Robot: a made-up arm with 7 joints. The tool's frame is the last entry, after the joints. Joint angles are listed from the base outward. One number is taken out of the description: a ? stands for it. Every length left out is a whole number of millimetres.
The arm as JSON. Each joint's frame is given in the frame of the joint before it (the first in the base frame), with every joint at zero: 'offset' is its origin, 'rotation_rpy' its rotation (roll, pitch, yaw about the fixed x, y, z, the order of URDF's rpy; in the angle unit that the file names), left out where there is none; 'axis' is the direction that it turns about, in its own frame. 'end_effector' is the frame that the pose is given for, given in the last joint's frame.
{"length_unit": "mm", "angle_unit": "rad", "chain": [
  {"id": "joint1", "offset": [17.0, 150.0, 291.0], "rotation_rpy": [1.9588, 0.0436, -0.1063], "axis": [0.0, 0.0, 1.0]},
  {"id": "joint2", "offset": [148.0, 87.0, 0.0], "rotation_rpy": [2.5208, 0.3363, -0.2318], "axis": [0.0, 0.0, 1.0]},
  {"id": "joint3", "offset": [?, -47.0, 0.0], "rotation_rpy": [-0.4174, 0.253, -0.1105], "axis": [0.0, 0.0, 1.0]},
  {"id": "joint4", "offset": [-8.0, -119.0, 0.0], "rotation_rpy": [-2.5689, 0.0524, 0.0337], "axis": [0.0, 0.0, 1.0]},
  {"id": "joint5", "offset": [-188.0, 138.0, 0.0], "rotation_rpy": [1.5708, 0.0, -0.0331], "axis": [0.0, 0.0, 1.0]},
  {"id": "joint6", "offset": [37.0, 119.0, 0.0], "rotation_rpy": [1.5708, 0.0, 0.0], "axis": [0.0, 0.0, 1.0]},
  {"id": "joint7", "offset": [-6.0, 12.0, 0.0], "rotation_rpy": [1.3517, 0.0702, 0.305], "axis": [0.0, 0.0, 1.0]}
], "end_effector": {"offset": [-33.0, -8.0, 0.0], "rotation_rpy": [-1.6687, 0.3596, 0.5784]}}
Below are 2 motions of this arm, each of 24 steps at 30 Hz.
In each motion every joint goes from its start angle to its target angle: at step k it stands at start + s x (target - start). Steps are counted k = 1, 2, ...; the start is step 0. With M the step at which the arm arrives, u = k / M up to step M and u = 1 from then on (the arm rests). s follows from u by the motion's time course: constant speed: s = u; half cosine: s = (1 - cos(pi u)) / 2; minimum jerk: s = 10 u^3 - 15 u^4 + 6 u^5.
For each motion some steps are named. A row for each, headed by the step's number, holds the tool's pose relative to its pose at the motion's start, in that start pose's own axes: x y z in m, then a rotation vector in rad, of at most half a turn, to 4 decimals.
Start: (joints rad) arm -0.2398 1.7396 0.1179 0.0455 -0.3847 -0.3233 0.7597
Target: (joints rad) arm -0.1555 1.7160 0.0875 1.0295 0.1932 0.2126 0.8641
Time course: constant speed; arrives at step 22
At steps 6, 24:
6: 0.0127 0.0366 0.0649 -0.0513 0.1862 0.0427
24: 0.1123 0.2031 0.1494 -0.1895 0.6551 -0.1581

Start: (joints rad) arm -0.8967 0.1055 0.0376 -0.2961 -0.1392 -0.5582 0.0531
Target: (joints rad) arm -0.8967 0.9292 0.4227 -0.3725 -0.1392 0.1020 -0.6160
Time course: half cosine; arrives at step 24
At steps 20, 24:
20: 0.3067 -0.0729 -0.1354 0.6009 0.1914 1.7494
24: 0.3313 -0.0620 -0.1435 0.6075 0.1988 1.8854

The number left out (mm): 73.0
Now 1 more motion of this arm.
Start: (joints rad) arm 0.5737 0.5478 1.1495 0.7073 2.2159 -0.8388 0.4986
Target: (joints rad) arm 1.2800 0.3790 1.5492 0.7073 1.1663 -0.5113 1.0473
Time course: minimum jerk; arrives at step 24
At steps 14, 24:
14: 0.1582 0.0210 -0.1176 0.1466 -0.9454 -0.0063
24: 0.2574 0.0712 -0.1545 0.2946 -1.4466 -0.1232

